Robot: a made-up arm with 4 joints.
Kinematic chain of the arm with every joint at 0, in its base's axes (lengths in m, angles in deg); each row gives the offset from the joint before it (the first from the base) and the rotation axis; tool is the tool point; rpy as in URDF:
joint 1: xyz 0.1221 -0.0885 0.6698 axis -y
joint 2: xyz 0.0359 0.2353 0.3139 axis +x
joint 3: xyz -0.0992 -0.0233 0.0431 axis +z
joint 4: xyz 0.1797 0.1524 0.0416 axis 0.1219 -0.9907 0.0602
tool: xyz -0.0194 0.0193 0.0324 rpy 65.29 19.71 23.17
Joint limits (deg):
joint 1: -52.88..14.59
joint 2: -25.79..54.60
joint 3: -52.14..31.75
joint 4: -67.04..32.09
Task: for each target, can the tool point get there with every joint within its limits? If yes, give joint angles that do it. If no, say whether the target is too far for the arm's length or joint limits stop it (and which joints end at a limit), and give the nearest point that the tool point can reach.
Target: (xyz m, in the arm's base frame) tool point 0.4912 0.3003 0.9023
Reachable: yes | joints -44.87 -2.35 0.10 -1.40
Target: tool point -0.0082 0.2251 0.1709
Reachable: no: joint limits stop it (at a limit: joint 1, joint 2, joint 3, joint 4) | nearest point 0.4966 0.0125 0.7029 | short by 0.764 m
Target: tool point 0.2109 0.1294 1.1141
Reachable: yes | joints 9.36 18.52 -37.90 18.87
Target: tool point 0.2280 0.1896 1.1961
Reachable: yes | joints -7.71 47.52 19.08 -4.25
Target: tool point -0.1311 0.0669 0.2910
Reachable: no: joint limits stop it (at a limit: joint 1, joint 2, joint 3, joint 4) | nearest point 0.4966 0.0125 0.7029 | short by 0.753 m
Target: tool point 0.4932 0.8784 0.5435
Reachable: no: too far | nearest point 0.4174 0.3870 0.8139 | short by 0.566 m
